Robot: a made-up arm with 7 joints. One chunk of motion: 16 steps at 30 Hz.
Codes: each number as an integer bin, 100 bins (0 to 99) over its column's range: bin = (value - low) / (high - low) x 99, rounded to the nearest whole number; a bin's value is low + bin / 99 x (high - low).
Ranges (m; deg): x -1.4..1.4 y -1.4..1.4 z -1.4..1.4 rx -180..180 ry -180..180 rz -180..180
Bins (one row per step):
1: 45 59 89 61 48 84
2: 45 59 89 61 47 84
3: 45 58 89 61 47 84
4: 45 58 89 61 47 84
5: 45 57 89 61 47 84
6: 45 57 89 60 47 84
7: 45 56 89 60 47 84
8: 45 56 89 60 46 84
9: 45 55 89 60 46 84
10: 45 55 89 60 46 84
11: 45 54 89 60 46 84
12: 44 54 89 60 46 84
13: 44 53 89 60 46 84
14: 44 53 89 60 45 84
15: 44 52 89 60 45 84
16: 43 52 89 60 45 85
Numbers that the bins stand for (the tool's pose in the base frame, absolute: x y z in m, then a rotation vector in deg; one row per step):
1: -0.1273 0.2687 1.1172 41.82 -5.45 125.45
2: -0.1273 0.2687 1.1172 41.82 -9.09 125.45
3: -0.1273 0.2404 1.1172 41.82 -9.09 125.45
4: -0.1273 0.2404 1.1172 41.82 -9.09 125.45
5: -0.1273 0.2121 1.1172 41.82 -9.09 125.45
6: -0.1273 0.2121 1.1172 38.18 -9.09 125.45
7: -0.1273 0.1838 1.1172 38.18 -9.09 125.45
8: -0.1273 0.1838 1.1172 38.18 -12.73 125.45
9: -0.1273 0.1556 1.1172 38.18 -12.73 125.45
10: -0.1273 0.1556 1.1172 38.18 -12.73 125.45
11: -0.1273 0.1273 1.1172 38.18 -12.73 125.45
12: -0.1556 0.1273 1.1172 38.18 -12.73 125.45
13: -0.1556 0.0990 1.1172 38.18 -12.73 125.45
14: -0.1556 0.0990 1.1172 38.18 -16.36 125.45
15: -0.1556 0.0707 1.1172 38.18 -16.36 125.45
16: -0.1838 0.0707 1.1172 38.18 -16.36 129.09

